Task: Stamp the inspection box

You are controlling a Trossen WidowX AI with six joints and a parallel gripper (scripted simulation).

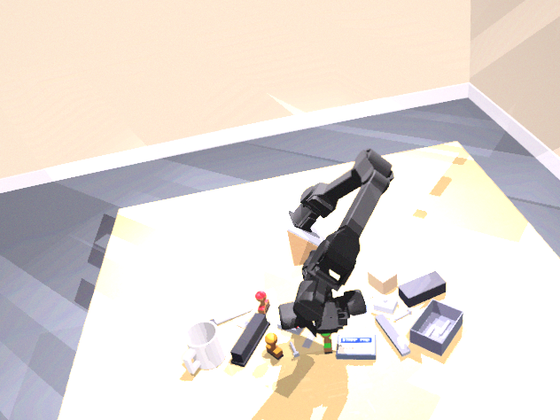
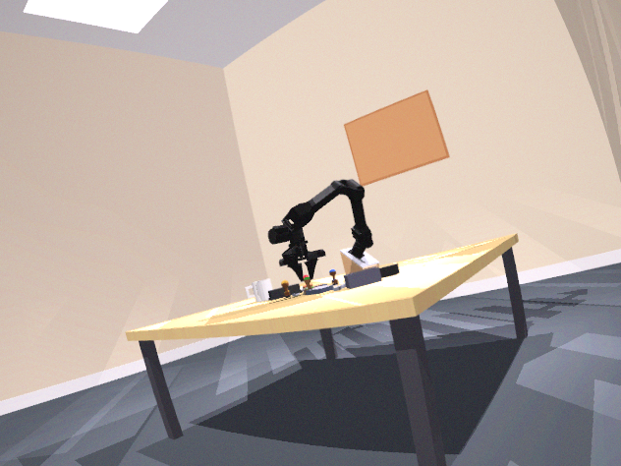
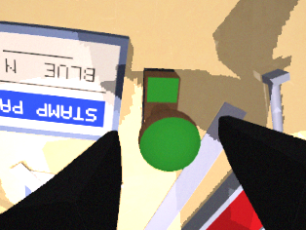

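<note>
My gripper tip is 3 cm above the green-knobbed stamp. From my gripper tip the other things lie so: yellow-knobbed stamp: 12 cm to the right, 3 cm below, 3 cm behind; then blue-labelled pad tin: 6 cm to the left, 4 cm below, 3 cm ahead; then red ink pad: 12 cm behind, 5 cm to the right, 5 cm below.
</note>
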